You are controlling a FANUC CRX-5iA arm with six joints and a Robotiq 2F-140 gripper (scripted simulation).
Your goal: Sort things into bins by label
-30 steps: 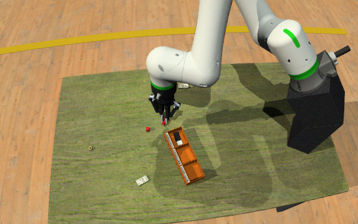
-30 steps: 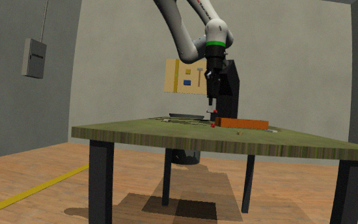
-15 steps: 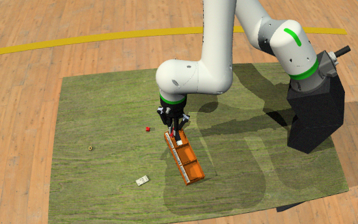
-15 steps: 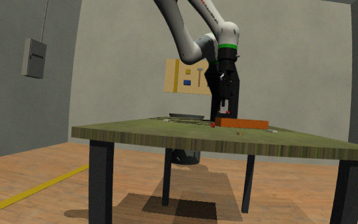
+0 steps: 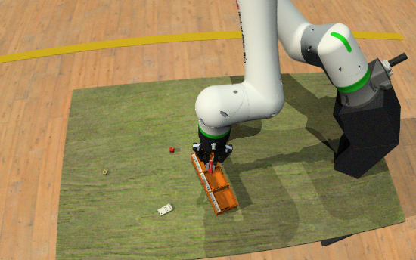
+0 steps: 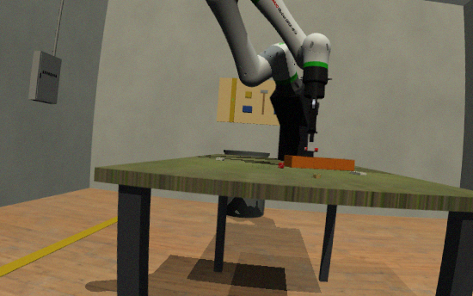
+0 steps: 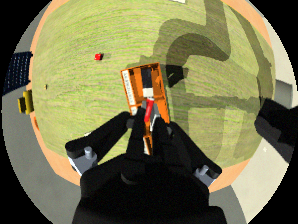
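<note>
Right now my hand is 80 mm above the orange bin, 40 mm to the right of it and 10 mm past it. From my hand the other things lie so: black-and-white block: 80 mm below, 40 mm to the right; then red cylinder: 30 mm below; then small red cube: 130 mm ahead, 120 mm to the right, 90 mm below.
</note>
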